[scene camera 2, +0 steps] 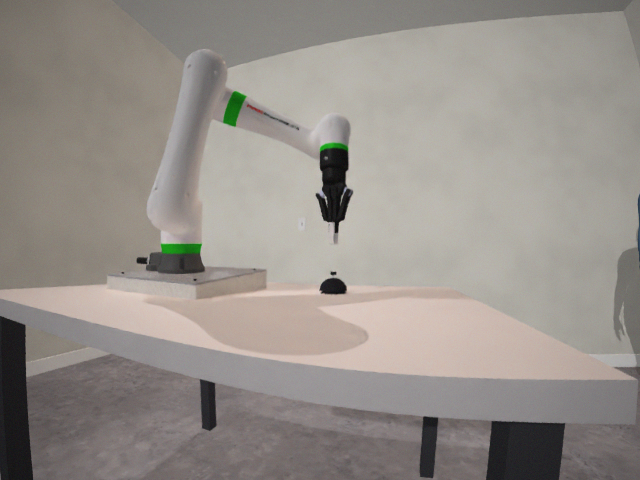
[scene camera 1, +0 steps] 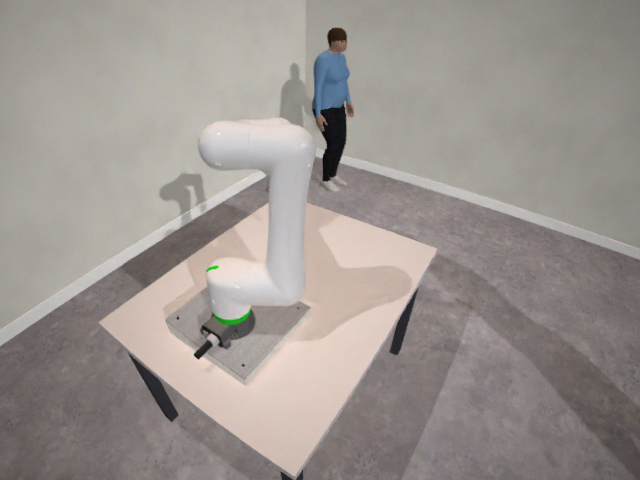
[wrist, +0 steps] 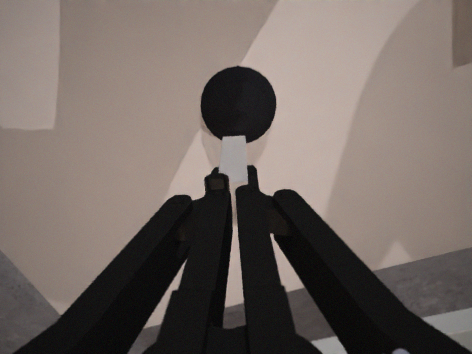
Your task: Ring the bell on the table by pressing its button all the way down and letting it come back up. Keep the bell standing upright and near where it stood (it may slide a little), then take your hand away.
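Seen in the pictures: gripper, between the fingertips: (scene camera 2: 333, 243) (wrist: 235, 154); arm's base, origin of its link: (scene camera 2: 181, 271) (scene camera 1: 233, 321).
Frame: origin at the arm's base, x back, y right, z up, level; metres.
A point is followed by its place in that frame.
A black dome-shaped bell (scene camera 2: 332, 286) @[z -0.032, x -0.479, y -0.086 m] (wrist: 238, 102) @[z -0.011, x -0.469, y -0.111 m] stands upright on the table (scene camera 2: 439, 341) @[z -0.056, x -0.702, y 0.368 m] (wrist: 300, 125) @[z -0.056, x -0.416, y -0.175 m] (scene camera 1: 330, 361) @[z -0.056, x -0.066, y 0.336 m], with its small button (scene camera 2: 332, 272) @[z 0.008, x -0.473, y -0.114 m] raised on top in the scene camera 2 view. My gripper (scene camera 2: 333, 241) @[z 0.096, x -0.474, y -0.119 m] (wrist: 235, 154) @[z 0.096, x -0.474, y -0.119 m] is shut, with nothing between the fingers, and points straight down. Its light fingertips are above the bell with a clear gap of air between them and the button. In the wrist view the fingertips overlap the lower rim of the bell. In the scene camera 1 view the arm hides the bell and the gripper.
The arm's base stands on a grey mounting plate (scene camera 1: 268, 335) @[z -0.010, x -0.022, y 0.129 m] (scene camera 2: 149, 284) @[z -0.030, x -0.045, y 0.171 m] on the table. A person (scene camera 1: 332, 82) in a blue top stands beyond the table's far edge, near the room's corner. The arm's shadow falls across the table top.
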